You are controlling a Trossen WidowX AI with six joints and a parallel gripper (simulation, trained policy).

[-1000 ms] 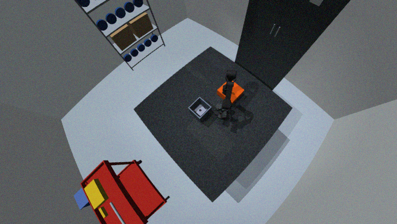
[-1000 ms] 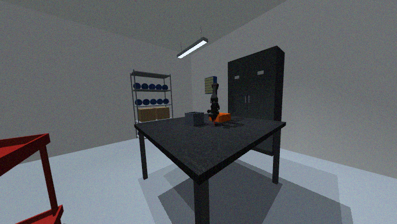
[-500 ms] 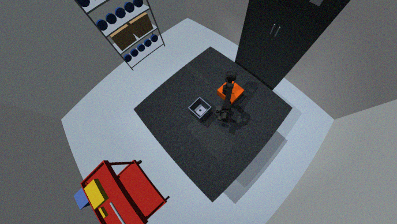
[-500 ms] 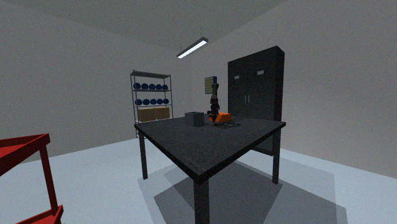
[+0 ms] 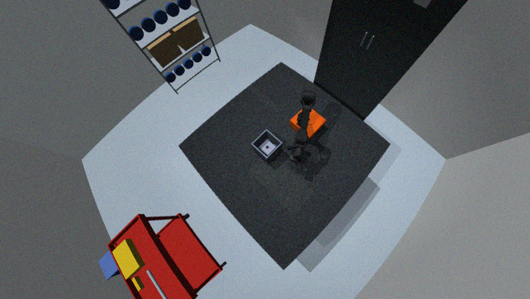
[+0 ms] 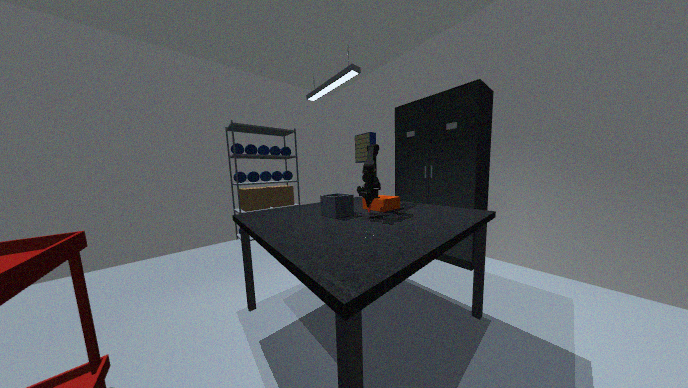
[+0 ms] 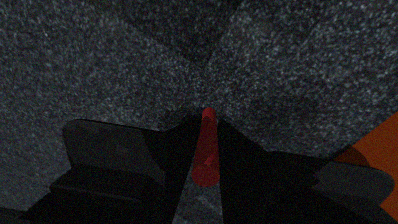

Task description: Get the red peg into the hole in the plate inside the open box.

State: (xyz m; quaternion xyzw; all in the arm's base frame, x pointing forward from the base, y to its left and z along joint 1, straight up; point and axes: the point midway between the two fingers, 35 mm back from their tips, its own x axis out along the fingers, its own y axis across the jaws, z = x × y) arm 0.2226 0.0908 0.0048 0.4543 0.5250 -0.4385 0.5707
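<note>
My gripper tip is 8 cm short of the plate, 20 cm to the left of it and 2 cm above it. The rest, counted from my gripper tip: red peg: 1 cm to the left, 1 cm above.
</note>
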